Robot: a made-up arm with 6 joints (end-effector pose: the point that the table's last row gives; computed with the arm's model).
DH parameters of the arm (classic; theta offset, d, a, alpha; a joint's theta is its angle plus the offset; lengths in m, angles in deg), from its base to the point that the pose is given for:
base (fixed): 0 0.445 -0.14 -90
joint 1: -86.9 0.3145 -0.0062 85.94
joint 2: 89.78 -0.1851 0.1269 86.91
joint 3: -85.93 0.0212 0.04 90
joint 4: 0 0.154 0.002 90
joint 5: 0 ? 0.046 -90
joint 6: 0 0.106 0.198 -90
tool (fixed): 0 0.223 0 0
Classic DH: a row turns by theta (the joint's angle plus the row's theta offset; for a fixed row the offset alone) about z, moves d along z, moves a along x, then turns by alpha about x.
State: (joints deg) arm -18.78 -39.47 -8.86 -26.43 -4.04 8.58
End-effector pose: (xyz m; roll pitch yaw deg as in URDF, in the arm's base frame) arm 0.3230 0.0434 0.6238 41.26 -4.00 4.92
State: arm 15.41 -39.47 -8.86 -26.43 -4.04 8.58
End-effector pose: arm 0.3434 0.0434 0.3327 44.45 30.06 5.67
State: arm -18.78 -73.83 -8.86 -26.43 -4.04 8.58
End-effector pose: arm 0.3622 0.0544 0.4871 73.88 -10.90 10.09
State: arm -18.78 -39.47 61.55 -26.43 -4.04 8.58
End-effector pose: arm 0.2955 0.4232 0.9489 -2.75 -26.50 70.70
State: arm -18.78 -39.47 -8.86 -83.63 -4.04 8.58
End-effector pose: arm 0.4080 0.2598 0.3785 58.83 35.17 49.17
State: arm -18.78 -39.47 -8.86 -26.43 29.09 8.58
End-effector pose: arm 0.2435 -0.0455 0.5641 33.31 16.19 -21.16
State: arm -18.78 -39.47 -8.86 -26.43 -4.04 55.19
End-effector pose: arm 0.1007 -0.0248 0.6637 54.77 -36.36 -31.60
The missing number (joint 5, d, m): -0.028
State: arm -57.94 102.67 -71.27 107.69 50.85 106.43
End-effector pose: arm 0.0080 0.0398 0.4871 3.45 33.98 -50.19
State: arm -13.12 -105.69 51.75 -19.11 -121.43 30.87
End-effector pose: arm 0.0801 -0.0837 0.6540 -85.44 6.47 -145.31
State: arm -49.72 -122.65 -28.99 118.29 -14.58 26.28
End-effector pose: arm -0.3049 0.3136 0.3395 87.58 23.40 -132.00
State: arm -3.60 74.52 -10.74 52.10 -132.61 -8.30
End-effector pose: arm -0.1302 0.4477 0.1973 99.47 64.32 -117.10
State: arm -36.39 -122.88 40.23 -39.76 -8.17 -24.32
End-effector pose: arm 0.2436 0.1804 0.9716 -1.94 -57.42 110.95
